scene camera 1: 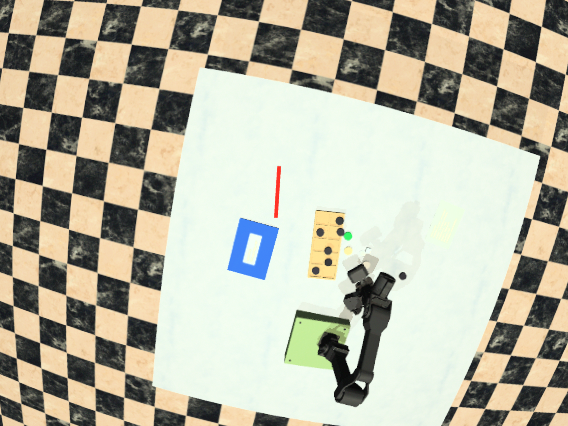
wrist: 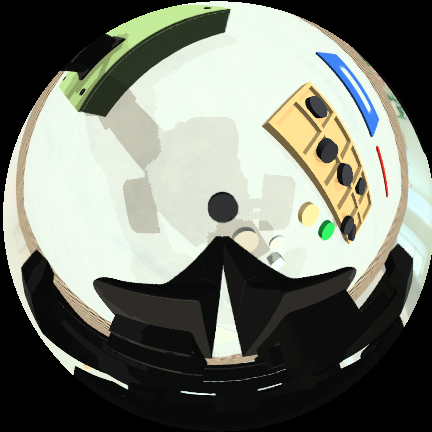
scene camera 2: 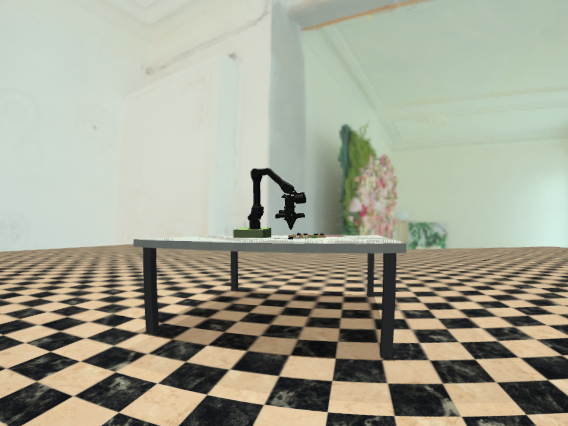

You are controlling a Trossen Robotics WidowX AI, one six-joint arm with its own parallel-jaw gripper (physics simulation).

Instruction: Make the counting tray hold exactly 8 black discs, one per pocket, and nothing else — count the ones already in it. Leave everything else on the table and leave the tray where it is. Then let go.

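Observation:
The tan counting tray [scene camera 1: 316, 245] [wrist: 284, 120] has two columns of pockets. It holds several black discs, among them one [scene camera 1: 315, 270] [wrist: 316, 107] at the end nearest the arm's base; other pockets are bare. My gripper [scene camera 2: 291, 228] [wrist: 221, 241] is shut and empty, pointing down above the table beside the tray. A loose black disc [wrist: 223, 207] lies flat on the table just beyond the fingertips in the wrist view; the arm hides it in scene camera 1. Another loose black disc [scene camera 1: 403, 276] lies farther from the tray, past the gripper.
A green disc [scene camera 1: 348, 236] [wrist: 326, 230] and a pale yellow disc [scene camera 1: 348, 250] [wrist: 308, 214] lie beside the tray. A cream disc [wrist: 245, 239], a white disc [wrist: 277, 243] and a shiny block [wrist: 275, 259] lie near the gripper. A blue frame [scene camera 1: 234, 250] and red stick [scene camera 1: 277, 192] lie across the tray.

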